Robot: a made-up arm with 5 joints.
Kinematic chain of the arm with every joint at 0, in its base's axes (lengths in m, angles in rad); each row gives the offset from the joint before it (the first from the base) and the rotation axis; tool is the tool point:
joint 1: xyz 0 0 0.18 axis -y
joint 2: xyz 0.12 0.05 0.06 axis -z
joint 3: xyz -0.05 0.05 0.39 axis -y
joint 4: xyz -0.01 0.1 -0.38 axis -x
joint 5: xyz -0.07 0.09 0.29 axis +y
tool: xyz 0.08 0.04 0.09
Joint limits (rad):
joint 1: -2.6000..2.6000
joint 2: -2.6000..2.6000
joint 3: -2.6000..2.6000
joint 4: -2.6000..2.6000
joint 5: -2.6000..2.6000
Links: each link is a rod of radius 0.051 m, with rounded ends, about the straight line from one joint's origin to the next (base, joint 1, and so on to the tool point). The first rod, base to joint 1, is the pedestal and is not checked.
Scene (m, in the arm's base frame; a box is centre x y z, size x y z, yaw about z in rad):
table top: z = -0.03
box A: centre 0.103 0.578 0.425 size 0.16 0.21 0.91 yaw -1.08
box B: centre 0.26 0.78 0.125 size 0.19 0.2 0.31 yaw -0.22
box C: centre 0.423 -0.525 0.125 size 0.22 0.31 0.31 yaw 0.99
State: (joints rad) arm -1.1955 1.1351 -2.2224 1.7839 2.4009
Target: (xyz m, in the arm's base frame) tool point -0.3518 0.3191 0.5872
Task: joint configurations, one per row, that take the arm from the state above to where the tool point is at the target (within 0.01 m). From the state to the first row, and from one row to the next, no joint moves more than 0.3 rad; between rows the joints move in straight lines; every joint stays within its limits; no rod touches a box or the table.
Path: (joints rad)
1: -1.1845 0.8668 -2.2761 1.8168 2.3632
2: -1.1735 0.5985 -2.3299 1.8498 2.3255
3: -1.1625 0.3302 -2.3836 1.8827 2.2878
4: -1.1515 0.0620 -2.4373 1.9157 2.2502
5: -1.1405 -0.2063 -2.4911 1.9486 2.2125
6: -1.1295 -0.4746 -2.5448 1.9816 2.1748
7: -1.1185 -0.7429 -2.5986 2.0145 2.1371
8: -0.8254 -0.5931 -2.3639 1.7514 2.2034
9: -0.5323 -0.4432 -2.1293 1.4882 2.2697
10: -0.2392 -0.2934 -1.8947 1.2251 2.3361
11: -0.2641 -0.1975 -1.7106 1.4656 2.3068
12: -0.2890 -0.1016 -1.5265 1.7060 2.2775
13: -0.3139 -0.0058 -1.3424 1.9465 2.2483
14: -0.3389 0.0901 -1.1583 2.1869 2.2190

